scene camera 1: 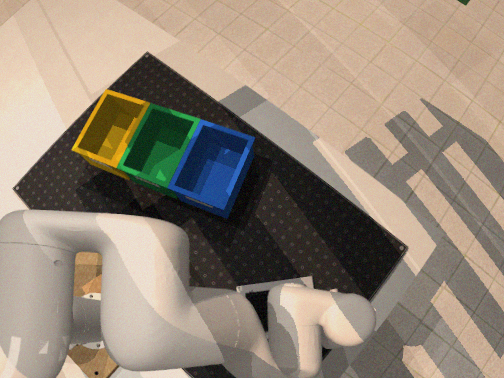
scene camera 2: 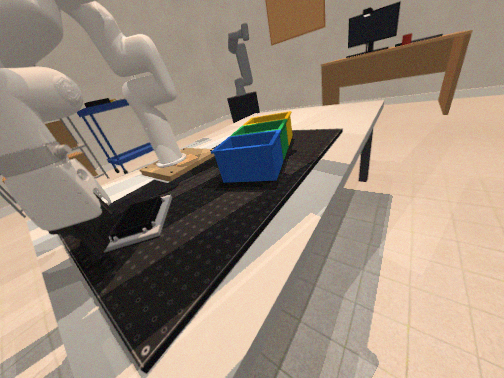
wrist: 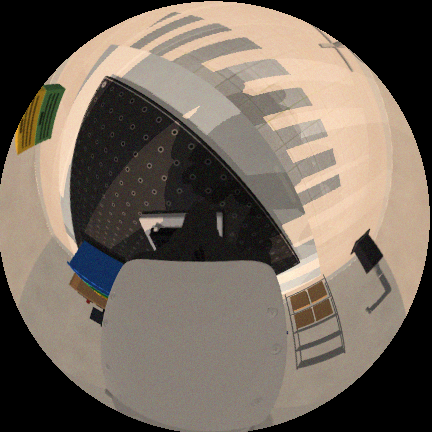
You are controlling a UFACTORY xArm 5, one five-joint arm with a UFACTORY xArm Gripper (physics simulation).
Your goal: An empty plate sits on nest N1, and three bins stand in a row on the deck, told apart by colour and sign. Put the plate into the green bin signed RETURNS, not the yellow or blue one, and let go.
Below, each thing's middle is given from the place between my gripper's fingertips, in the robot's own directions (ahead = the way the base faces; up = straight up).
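There's a black plate [scene camera 2: 139,215] that's 1 cm below my hand, 6 cm behind it and 9 cm to the left of it. I can see a grey nest [scene camera 2: 156,230] as well, and that one's 2 cm lower than my hand, 6 cm behind it and 9 cm to the left.
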